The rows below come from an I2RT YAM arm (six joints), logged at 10 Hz.
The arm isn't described. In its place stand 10 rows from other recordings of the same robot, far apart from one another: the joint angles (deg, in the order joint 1, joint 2, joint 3, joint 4, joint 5, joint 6), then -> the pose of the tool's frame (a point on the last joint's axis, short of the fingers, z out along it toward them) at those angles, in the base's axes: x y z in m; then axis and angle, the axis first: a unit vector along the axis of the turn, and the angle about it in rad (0 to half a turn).
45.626, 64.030, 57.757, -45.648, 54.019, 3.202 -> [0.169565 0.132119 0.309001 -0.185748 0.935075 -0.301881 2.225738]
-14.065, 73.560, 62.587, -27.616, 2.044, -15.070 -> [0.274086 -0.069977 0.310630 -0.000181 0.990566 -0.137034 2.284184]
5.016, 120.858, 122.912, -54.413, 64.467, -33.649 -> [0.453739 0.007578 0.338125 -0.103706 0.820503 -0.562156 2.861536]
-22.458, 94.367, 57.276, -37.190, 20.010, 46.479 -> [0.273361 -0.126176 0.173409 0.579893 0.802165 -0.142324 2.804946]
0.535, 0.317, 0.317, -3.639, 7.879, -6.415 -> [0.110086 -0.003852 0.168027 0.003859 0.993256 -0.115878 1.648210]
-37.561, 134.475, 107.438, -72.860, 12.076, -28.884 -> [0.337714 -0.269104 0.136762 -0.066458 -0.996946 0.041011 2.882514]
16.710, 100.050, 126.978, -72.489, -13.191, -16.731 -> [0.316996 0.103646 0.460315 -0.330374 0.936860 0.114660 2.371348]
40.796, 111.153, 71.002, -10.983, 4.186, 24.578 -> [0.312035 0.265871 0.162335 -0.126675 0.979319 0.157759 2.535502]
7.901, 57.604, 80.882, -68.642, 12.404, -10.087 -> [0.155889 0.013914 0.410954 -0.111407 0.987030 -0.115585 2.371614]
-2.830, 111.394, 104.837, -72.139, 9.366, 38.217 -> [0.387181 -0.024940 0.283932 0.357761 0.932584 -0.047906 2.904625]
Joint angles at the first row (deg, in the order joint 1, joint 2, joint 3, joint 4, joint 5, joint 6):
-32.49 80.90 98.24 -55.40 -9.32 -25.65
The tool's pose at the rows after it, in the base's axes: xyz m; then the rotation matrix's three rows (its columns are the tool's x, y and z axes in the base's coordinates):
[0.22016 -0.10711 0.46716], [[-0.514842 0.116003 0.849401], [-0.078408 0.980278 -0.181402], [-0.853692 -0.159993 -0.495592]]
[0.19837 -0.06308 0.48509], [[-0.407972 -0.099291 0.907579], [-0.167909 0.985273 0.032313], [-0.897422 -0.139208 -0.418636]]
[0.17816 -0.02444 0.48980], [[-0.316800 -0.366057 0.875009], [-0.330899 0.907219 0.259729], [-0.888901 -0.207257 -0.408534]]
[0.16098 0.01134 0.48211], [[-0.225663 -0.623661 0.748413], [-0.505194 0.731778 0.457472], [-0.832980 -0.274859 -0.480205]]
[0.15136 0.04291 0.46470], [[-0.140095 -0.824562 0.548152], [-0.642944 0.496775 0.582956], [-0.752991 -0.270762 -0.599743]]
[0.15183 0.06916 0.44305], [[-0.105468 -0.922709 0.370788], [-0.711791 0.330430 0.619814], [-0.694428 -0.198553 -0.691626]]
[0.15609 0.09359 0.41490], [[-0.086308 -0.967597 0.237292], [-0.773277 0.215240 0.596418], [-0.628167 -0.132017 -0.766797]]
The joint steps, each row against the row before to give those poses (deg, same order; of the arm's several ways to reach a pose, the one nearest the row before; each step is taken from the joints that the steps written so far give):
4.57 -5.92 0.63 0.84 -4.42 7.02
6.77 -5.44 0.00 -1.40 -7.21 -0.35
8.24 -3.65 0.00 -4.22 -5.70 -7.13
10.80 -1.68 -0.02 -7.76 -2.34 -9.81
11.65 0.61 -0.83 -8.53 0.04 -8.35
9.22 1.55 -2.97 -3.69 1.07 -2.12
7.35 1.48 -5.29 0.06 2.34 -0.28

